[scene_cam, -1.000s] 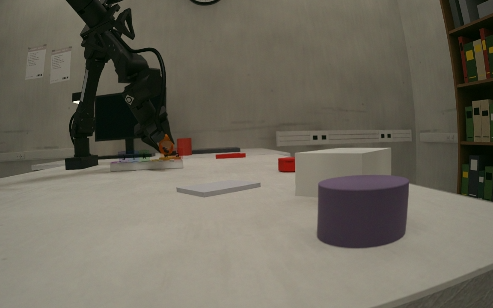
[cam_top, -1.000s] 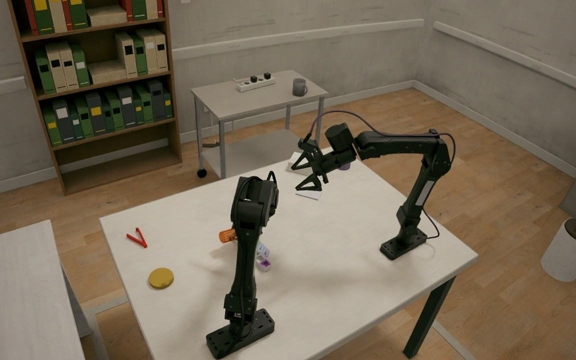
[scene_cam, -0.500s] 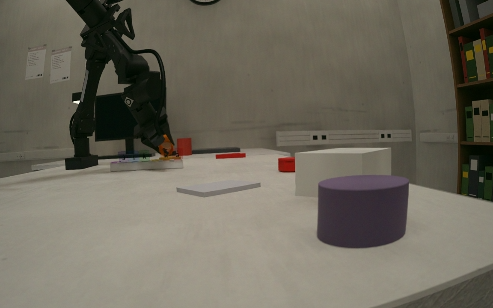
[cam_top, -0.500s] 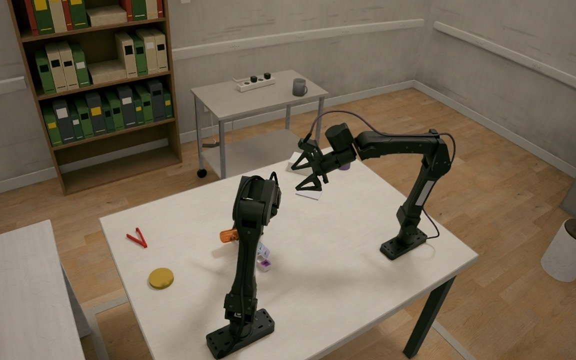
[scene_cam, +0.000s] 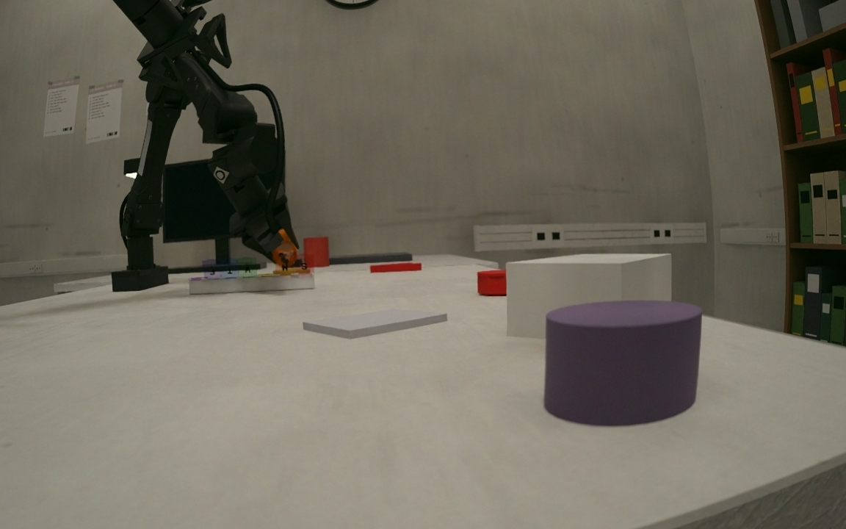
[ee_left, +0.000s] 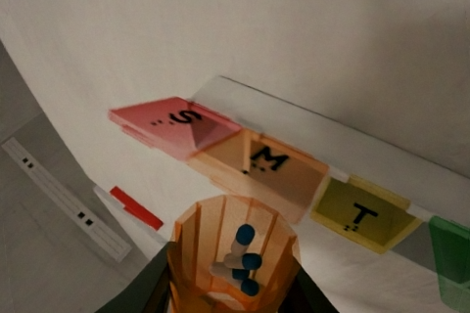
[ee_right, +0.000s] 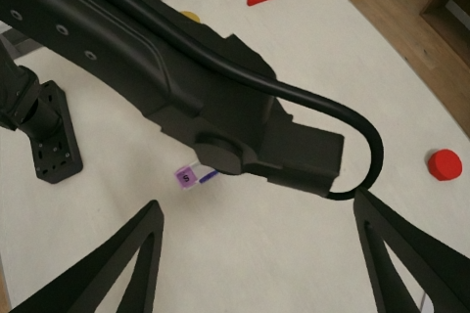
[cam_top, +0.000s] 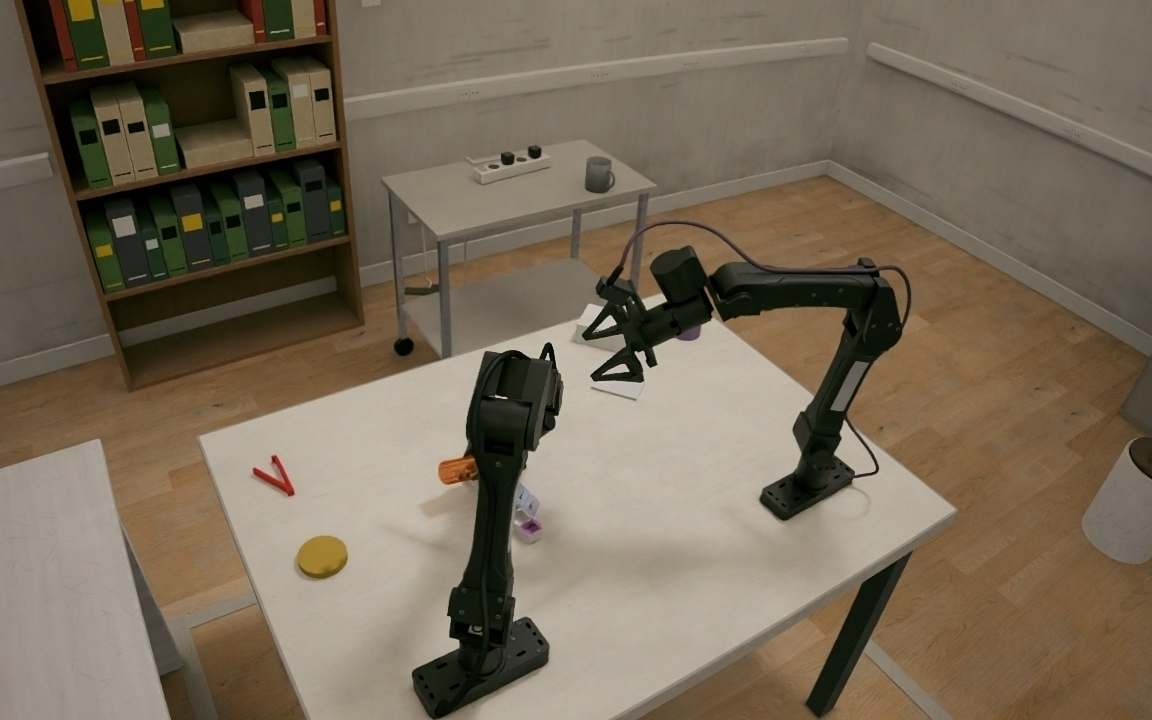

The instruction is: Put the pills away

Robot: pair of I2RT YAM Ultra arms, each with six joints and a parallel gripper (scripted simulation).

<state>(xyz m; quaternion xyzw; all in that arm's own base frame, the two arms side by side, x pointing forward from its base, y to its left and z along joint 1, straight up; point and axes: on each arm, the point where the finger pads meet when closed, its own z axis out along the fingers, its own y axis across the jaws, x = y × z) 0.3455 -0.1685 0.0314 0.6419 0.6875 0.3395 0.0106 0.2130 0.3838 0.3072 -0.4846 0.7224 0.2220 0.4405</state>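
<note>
Right now the red cap is 270 mm ahead of my left hand, 240 mm to the right of it and 50 mm below it. Also, from my left hand: flat white card 420 mm to the right, 100 mm ahead, 60 mm below; yellow disc 300 mm to the left, 50 mm below, 10 mm behind; orange pill bottle 40 mm to the left, 10 mm above.
</note>
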